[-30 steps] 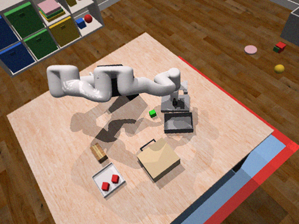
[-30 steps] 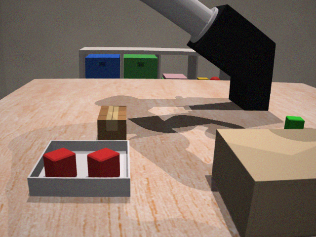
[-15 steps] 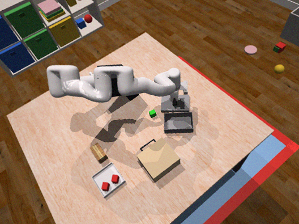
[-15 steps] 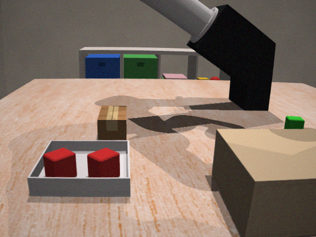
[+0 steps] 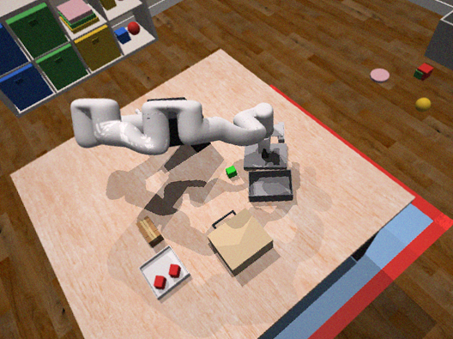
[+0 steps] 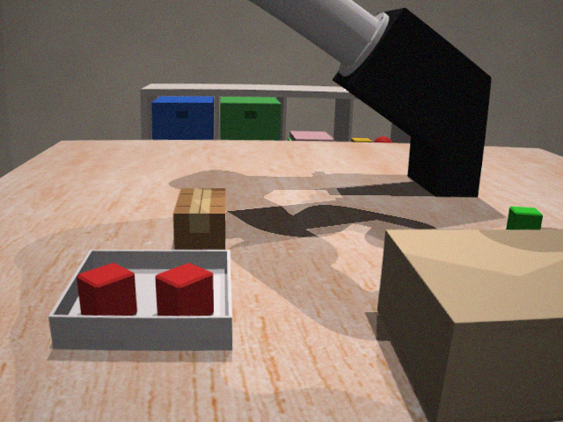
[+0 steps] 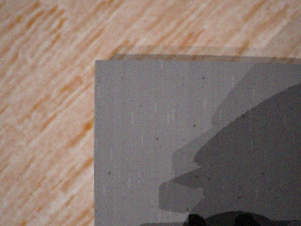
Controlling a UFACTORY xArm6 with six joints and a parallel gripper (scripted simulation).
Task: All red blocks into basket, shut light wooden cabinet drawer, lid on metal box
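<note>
The metal box lies 140 mm ahead of my hand, 90 mm to the right of it and 10 mm below it. Also, from my hand: grey lid 30 mm below; then drawer 230 mm ahead, 340 mm to the right; then light wooden cabinet 240 mm ahead, 350 mm to the right.
</note>
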